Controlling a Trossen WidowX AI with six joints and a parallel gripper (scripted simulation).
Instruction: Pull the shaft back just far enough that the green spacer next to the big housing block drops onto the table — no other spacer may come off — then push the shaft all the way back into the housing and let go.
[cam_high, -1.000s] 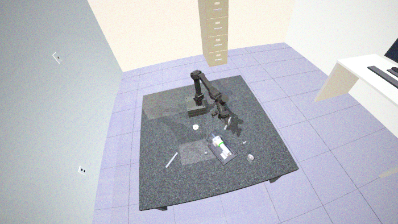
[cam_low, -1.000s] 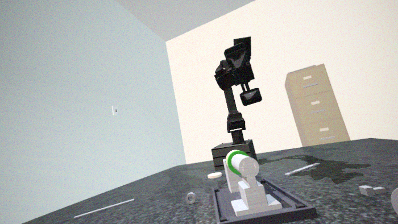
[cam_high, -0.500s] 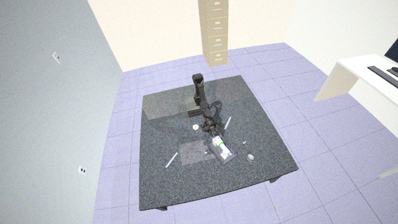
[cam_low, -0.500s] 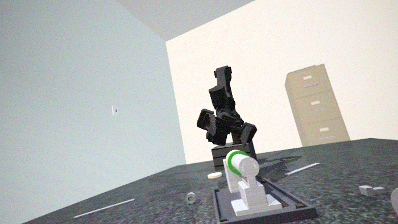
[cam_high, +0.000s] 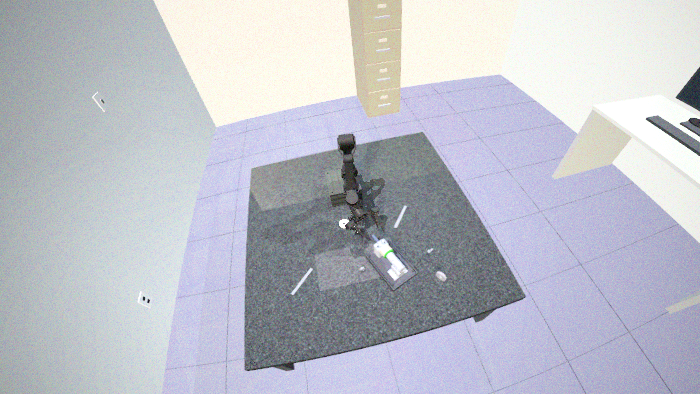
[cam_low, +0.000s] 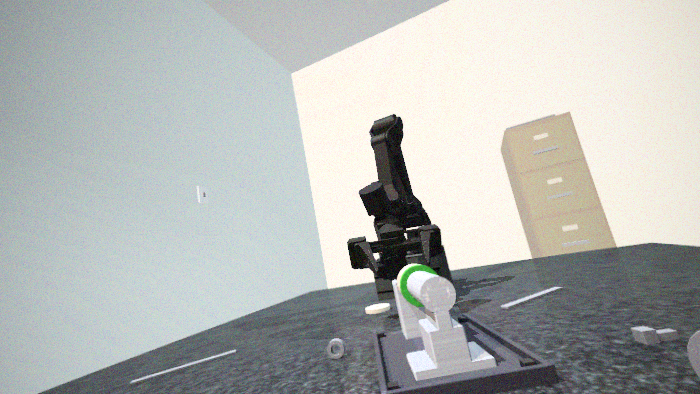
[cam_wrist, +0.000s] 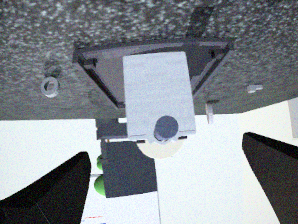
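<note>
Now: the grey shaft 10 cm ahead of my gripper tip, 4 cm to the left of it and 1 cm below it. From my gripper tip the other things lie so: bolt 27 cm to the left, 14 cm ahead, 9 cm below; green spacer 13 cm ahead, 5 cm to the left, 1 cm below.
</note>
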